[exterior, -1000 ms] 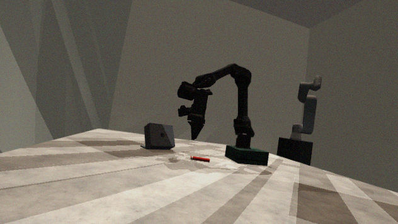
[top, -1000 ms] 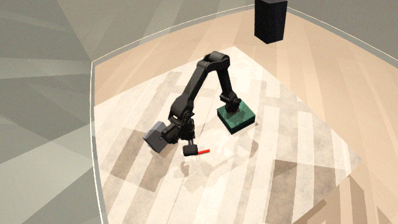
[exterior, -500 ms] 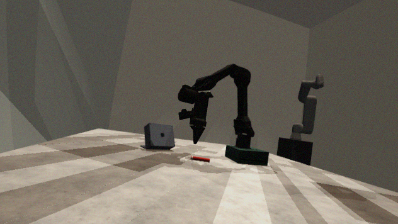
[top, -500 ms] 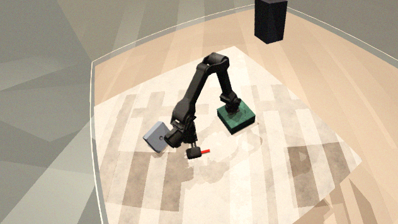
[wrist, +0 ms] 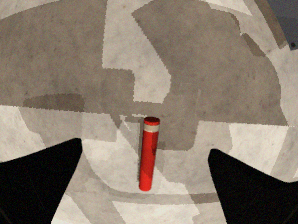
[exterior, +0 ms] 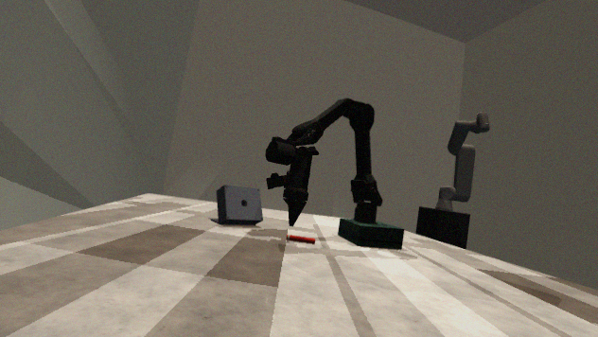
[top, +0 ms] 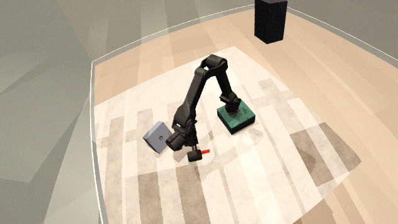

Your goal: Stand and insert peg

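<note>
The red peg lies 10 mm behind my gripper tip and 40 mm below it. From my gripper tip the other things lie so: grey sloped panel 150 mm ahead, 150 mm to the right, 10 mm above.
</note>
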